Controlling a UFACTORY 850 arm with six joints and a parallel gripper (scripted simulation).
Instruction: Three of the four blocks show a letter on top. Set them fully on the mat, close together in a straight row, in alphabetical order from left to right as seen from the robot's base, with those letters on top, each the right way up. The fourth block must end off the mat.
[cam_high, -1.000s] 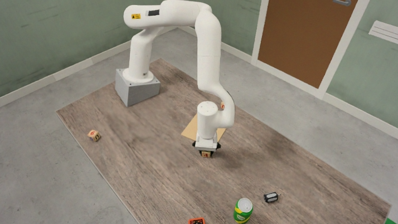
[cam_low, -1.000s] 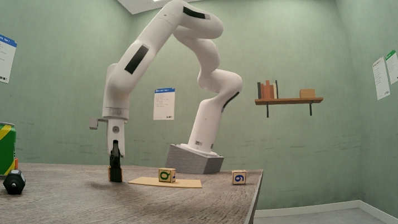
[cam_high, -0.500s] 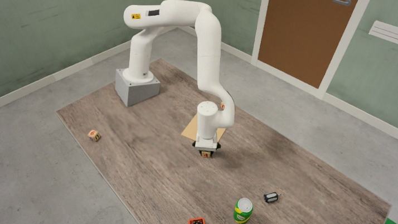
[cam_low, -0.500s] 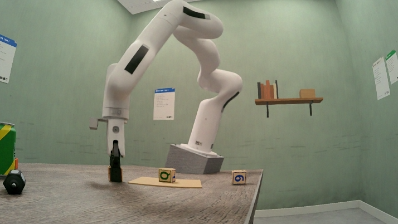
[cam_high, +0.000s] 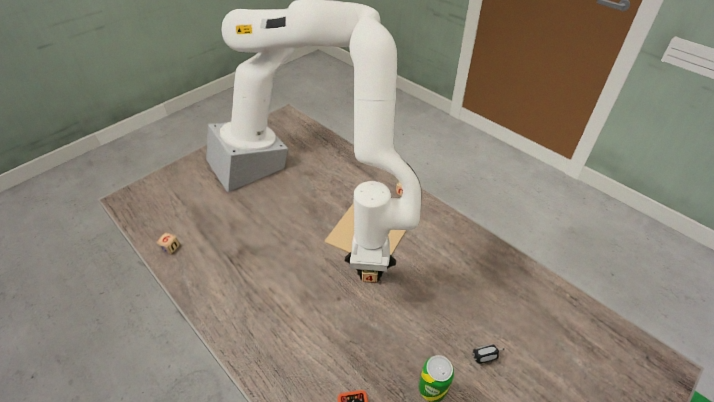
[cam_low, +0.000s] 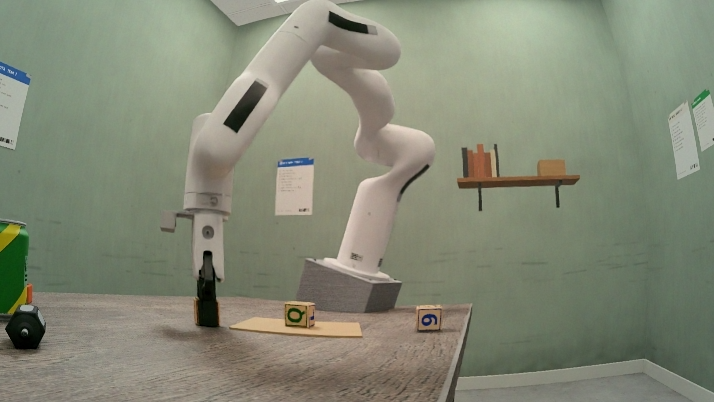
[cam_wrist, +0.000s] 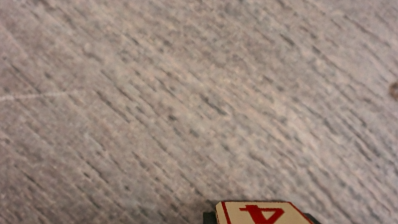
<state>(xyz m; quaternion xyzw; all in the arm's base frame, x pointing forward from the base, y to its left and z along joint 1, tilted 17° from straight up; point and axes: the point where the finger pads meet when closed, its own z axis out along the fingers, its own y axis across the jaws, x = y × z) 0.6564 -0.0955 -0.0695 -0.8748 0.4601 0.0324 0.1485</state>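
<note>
Right now my hand is 11 cm past the tan mat, 12 cm to the right of it and 2 cm above it. The rest, counted from my hand: D block (right at my hand); black object (37 cm ahead, 1 cm to the left); green can (31 cm ahead, 15 cm to the right, 4 cm above).
</note>
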